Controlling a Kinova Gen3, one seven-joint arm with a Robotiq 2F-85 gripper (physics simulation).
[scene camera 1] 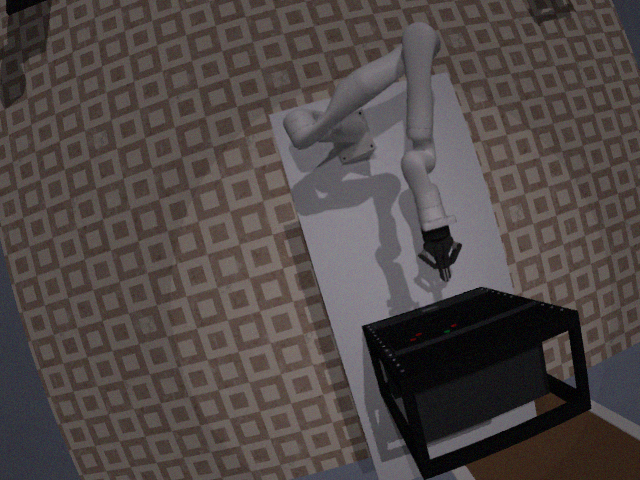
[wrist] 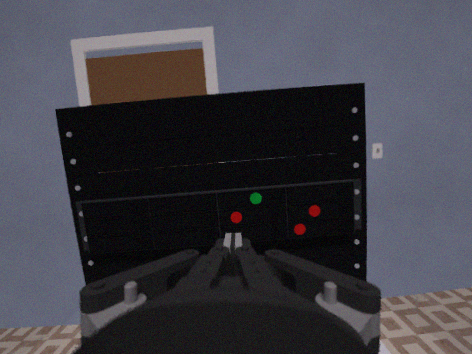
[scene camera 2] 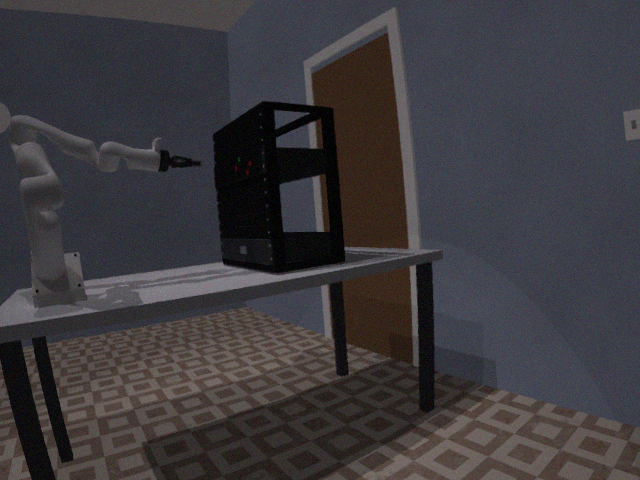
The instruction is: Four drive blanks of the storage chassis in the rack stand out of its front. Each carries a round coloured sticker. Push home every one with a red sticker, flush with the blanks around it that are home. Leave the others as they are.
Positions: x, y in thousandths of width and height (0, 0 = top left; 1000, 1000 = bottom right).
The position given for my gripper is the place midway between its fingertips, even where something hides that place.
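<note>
My gripper (scene camera 1: 698, 584). Black rack (scene camera 1: 716, 755). Black rack (scene camera 2: 390, 349) too.
</note>
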